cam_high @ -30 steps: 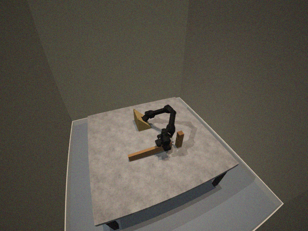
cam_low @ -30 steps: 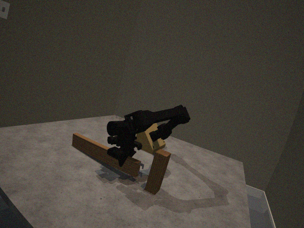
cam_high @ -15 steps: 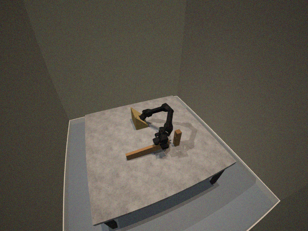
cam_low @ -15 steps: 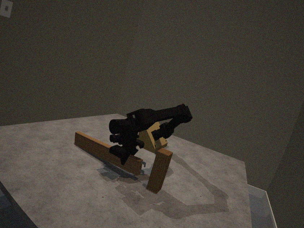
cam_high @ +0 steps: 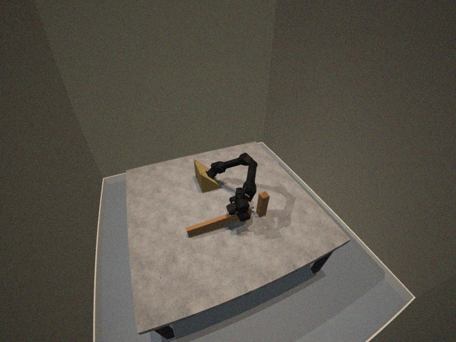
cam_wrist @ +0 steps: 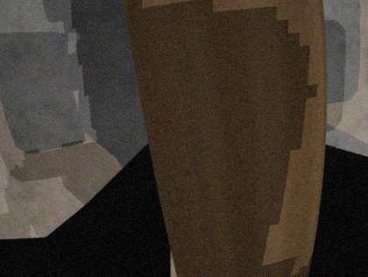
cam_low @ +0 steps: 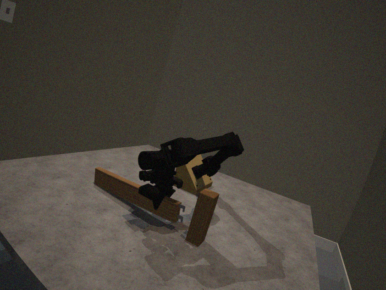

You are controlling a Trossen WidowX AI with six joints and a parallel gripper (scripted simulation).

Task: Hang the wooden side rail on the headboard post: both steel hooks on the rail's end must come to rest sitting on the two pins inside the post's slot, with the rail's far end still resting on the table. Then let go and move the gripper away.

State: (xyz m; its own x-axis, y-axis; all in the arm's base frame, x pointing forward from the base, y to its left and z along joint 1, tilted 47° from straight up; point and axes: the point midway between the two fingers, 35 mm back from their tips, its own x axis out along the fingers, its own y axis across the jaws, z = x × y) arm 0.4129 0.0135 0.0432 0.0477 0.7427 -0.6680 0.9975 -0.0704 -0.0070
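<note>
My gripper tip is now 16 cm to the right of the headboard post, 4 cm below it and 1 cm short of it.
</note>
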